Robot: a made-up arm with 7 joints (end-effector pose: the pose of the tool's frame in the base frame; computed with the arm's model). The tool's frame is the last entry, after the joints. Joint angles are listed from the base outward.
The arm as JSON. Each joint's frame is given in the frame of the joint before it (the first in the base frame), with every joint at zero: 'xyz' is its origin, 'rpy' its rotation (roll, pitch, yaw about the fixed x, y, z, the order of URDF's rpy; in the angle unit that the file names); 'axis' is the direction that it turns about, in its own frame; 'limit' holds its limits. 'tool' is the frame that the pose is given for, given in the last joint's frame.
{
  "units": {
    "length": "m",
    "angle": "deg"
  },
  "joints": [
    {
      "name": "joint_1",
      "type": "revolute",
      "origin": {
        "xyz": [
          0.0,
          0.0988,
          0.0
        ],
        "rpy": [
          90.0,
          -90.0,
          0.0
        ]
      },
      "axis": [
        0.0,
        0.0,
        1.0
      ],
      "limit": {
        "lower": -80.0,
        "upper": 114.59
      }
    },
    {
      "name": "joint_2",
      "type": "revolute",
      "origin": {
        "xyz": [
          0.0,
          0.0,
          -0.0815
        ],
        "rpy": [
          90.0,
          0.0,
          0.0
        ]
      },
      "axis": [
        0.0,
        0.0,
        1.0
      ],
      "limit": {
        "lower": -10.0,
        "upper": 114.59
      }
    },
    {
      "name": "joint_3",
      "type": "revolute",
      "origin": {
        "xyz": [
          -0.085,
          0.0,
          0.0
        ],
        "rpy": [
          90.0,
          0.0,
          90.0
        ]
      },
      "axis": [
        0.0,
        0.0,
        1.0
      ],
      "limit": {
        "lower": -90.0,
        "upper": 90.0
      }
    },
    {
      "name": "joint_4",
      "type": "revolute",
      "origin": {
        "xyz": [
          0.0,
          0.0,
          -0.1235
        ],
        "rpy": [
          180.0,
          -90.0,
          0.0
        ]
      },
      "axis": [
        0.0,
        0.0,
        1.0
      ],
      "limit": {
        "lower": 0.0,
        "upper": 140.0
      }
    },
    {
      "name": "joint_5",
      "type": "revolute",
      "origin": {
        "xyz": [
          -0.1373,
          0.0,
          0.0
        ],
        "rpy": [
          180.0,
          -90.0,
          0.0
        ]
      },
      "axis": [
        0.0,
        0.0,
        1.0
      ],
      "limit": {
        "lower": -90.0,
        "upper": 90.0
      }
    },
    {
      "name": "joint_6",
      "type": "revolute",
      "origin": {
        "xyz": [
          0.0,
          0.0,
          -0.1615
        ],
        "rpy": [
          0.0,
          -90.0,
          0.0
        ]
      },
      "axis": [
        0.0,
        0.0,
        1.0
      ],
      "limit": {
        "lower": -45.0,
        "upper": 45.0
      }
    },
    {
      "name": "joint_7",
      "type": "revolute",
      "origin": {
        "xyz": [
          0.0,
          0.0,
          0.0
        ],
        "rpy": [
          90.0,
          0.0,
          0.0
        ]
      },
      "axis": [
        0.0,
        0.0,
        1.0
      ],
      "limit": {
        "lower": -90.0,
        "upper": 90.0
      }
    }
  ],
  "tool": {
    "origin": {
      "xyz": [
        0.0,
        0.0,
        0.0
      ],
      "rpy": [
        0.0,
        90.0,
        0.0
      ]
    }
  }
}
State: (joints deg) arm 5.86 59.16 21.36 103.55 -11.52 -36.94 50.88
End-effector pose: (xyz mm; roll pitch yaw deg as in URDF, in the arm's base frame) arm 267.1 353.4 47.4 73.16 6.68 -130.75
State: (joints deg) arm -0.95 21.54 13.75 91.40 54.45 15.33 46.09
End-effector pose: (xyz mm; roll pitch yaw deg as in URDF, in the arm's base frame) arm 287.4 320.2 -165.9 -122.72 -55.90 82.76
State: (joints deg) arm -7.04 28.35 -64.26 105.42 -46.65 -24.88 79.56
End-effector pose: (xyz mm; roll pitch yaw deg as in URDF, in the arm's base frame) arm 95.1 13.2 -250.3 13.71 -39.59 -177.67
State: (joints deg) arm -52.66 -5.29 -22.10 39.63 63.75 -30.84 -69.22
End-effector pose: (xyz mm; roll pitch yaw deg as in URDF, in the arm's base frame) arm -234.9 68.5 -401.3 68.85 -8.00 52.17
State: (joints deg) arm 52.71 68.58 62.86 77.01 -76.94 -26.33 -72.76
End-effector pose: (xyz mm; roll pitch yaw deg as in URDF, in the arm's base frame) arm -31.3 531.5 190.8 -124.69 -7.17 -33.50
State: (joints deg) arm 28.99 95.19 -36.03 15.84 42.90 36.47 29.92
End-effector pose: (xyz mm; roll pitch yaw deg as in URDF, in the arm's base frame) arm 59.1 678.6 29.4 39.60 -29.11 27.84
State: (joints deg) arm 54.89 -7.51 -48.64 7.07 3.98 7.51 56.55
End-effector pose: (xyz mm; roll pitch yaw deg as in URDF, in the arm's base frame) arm 420.6 86.9 -266.0 -14.82 -39.04 -64.03
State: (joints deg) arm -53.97 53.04 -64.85 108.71 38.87 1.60 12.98
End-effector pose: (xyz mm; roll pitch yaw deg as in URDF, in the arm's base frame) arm -149.6 116.3 -257.5 -64.57 -5.83 -18.42
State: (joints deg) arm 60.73 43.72 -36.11 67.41 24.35 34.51 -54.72
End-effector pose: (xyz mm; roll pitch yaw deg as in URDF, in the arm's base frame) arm 410.8 286.2 25.2 125.04 -57.75 -63.10
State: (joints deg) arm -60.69 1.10 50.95 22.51 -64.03 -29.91 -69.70
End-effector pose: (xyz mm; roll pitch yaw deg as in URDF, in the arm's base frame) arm -385.7 278.4 -299.2 70.75 18.80 -23.56
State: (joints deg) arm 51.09 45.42 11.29 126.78 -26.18 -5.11 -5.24
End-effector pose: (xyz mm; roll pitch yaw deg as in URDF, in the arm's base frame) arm 137.6 234.3 190.5 173.66 20.47 -113.71
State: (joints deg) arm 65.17 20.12 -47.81 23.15 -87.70 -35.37 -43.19
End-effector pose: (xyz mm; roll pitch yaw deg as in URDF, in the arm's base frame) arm 472.1 264.8 -131.5 92.07 30.74 -138.99
